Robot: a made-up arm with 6 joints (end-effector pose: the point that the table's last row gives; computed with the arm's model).
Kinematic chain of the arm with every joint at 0, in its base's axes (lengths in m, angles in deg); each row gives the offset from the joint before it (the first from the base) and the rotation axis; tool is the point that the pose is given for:
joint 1: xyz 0 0 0.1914 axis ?
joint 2: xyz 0 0 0 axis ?
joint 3: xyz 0 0 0.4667 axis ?
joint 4: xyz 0 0 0 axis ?
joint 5: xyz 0.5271 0 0 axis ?
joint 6: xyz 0 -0.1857 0 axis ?
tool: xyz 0 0 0
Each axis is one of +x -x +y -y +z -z.
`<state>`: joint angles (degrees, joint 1 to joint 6).
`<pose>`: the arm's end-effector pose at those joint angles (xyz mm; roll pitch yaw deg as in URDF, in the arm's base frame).
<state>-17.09 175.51 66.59 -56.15 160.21 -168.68</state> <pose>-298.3 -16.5 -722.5 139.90 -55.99 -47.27</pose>
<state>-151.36 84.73 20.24 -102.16 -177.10 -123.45</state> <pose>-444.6 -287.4 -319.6 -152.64 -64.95 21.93</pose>
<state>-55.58 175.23 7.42 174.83 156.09 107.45</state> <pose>-114.7 494.6 -401.3 66.30 -35.99 -52.99</pose>
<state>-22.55 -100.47 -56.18 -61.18 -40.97 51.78</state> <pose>-4.8 -94.9 358.2 -10.66 -17.52 14.49</pose>
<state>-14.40 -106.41 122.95 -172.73 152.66 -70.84</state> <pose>-737.6 379.6 -325.1 -89.07 -76.11 -28.41</pose>
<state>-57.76 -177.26 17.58 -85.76 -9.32 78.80</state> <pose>-320.6 482.6 -230.8 -175.43 13.96 112.66</pose>
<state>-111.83 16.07 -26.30 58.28 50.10 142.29</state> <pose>-323.1 -543.9 401.3 178.35 7.72 -70.64</pose>
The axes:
joint 1: +z
joint 2: +y
joint 3: -y
joint 4: -x
joint 5: -y
joint 6: -x

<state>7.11 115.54 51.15 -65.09 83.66 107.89</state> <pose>502.9 -16.1 -557.9 -84.73 -4.67 -57.64</pose>
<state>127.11 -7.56 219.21 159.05 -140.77 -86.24</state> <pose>87.4 -402.9 224.5 -108.12 -9.20 113.87</pose>
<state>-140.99 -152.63 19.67 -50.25 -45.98 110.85</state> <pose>483.0 544.1 -10.9 134.85 -33.28 -2.39</pose>
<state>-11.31 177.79 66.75 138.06 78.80 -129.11</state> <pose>-27.2 146.3 -811.5 143.04 -4.63 127.56</pose>
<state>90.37 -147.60 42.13 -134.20 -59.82 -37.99</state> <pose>-124.3 -792.9 -160.5 -36.26 42.76 -147.21</pose>
